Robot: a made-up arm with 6 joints. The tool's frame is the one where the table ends. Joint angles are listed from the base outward.
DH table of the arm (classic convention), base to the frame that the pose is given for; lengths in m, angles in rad. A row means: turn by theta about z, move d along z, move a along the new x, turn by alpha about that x. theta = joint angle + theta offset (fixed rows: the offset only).
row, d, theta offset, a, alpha
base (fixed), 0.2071, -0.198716, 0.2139, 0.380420
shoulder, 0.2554, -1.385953, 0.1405, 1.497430
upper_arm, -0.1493, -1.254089, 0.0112, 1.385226
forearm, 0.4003, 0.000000, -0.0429, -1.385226
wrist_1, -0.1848, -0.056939, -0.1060, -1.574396
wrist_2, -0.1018, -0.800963, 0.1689, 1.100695
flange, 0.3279, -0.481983, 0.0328, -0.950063
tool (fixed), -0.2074, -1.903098, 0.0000, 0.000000
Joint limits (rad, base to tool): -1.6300..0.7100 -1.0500..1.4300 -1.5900..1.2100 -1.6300..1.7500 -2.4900..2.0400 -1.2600..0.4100
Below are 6 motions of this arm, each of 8 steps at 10 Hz.
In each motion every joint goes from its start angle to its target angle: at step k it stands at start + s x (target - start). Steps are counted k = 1, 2, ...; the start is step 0. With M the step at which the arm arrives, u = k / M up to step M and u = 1 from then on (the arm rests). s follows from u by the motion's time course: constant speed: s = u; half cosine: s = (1 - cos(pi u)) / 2; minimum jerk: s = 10 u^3 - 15 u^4 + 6 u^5.
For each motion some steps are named. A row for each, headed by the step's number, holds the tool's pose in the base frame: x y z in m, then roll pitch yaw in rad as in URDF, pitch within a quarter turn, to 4 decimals.
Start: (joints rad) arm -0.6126 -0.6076 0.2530 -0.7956 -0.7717 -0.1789
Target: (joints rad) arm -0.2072 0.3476 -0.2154 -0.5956 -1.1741 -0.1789
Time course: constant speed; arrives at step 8
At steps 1, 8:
1: 0.4193 -0.3967 0.7672 2.1493 0.2037 -1.3312
8: 0.4385 0.0674 0.7319 1.5790 -0.5295 -0.5188

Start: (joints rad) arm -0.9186 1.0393 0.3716 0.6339 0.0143 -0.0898
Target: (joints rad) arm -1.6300 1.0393 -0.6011 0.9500 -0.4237 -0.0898
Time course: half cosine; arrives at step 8
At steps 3, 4, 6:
3: 0.3480 0.1524 -0.1022 -0.0751 0.1430 0.5056
4: 0.3543 0.1553 -0.1144 -0.1442 0.1810 0.4566
6: 0.3687 0.1529 -0.1407 -0.3025 0.2463 0.3433

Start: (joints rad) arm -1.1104 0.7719 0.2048 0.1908 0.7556 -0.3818
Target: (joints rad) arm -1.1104 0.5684 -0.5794 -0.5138 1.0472 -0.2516
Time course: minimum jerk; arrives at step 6
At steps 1, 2, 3, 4, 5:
1: 0.3759 0.0944 0.0837 -0.7293 -0.9532 1.0633
2: 0.3794 0.0995 0.1020 -1.1617 -1.0017 1.4937
3: 0.3863 0.1069 0.1274 -1.8098 -0.8549 2.1322
4: 0.3975 0.1138 0.1503 -2.1679 -0.5472 2.4692
5: 0.4061 0.1184 0.1652 -2.3025 -0.3347 2.5836

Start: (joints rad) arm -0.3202 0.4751 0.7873 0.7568 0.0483 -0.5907
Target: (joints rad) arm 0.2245 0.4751 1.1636 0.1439 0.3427 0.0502
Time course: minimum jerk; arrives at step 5
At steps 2, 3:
2: 0.4013 0.3248 0.2199 0.1432 -0.4742 0.6549
3: 0.3196 0.3376 0.2461 0.2521 -0.6098 0.8571

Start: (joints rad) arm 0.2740 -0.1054 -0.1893 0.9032 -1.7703 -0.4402
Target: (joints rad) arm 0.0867 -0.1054 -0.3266 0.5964 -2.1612 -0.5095
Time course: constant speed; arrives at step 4
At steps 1, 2, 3, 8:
1: 0.4666 0.4213 0.7410 0.2906 -0.2335 -0.2203
2: 0.5038 0.3802 0.7540 0.3461 -0.1320 -0.3163
3: 0.5365 0.3377 0.7618 0.3913 -0.0247 -0.3960
8: 0.5645 0.2951 0.7648 0.4286 0.0861 -0.4608

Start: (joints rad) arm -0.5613 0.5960 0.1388 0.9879 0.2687 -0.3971
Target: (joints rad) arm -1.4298 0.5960 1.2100 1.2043 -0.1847 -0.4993
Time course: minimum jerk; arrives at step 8
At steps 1, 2, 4, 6, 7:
1: 0.3637 0.2417 0.1074 -0.3804 -0.3817 1.1496
2: 0.3921 0.2328 0.0989 -0.2667 -0.3214 0.9602
4: 0.4859 0.1562 0.0266 0.0870 0.1347 0.2762
6: 0.4907 0.0724 -0.0709 0.2562 0.7285 -0.2107
7: 0.4812 0.0605 -0.0904 0.2820 0.8650 -0.3034

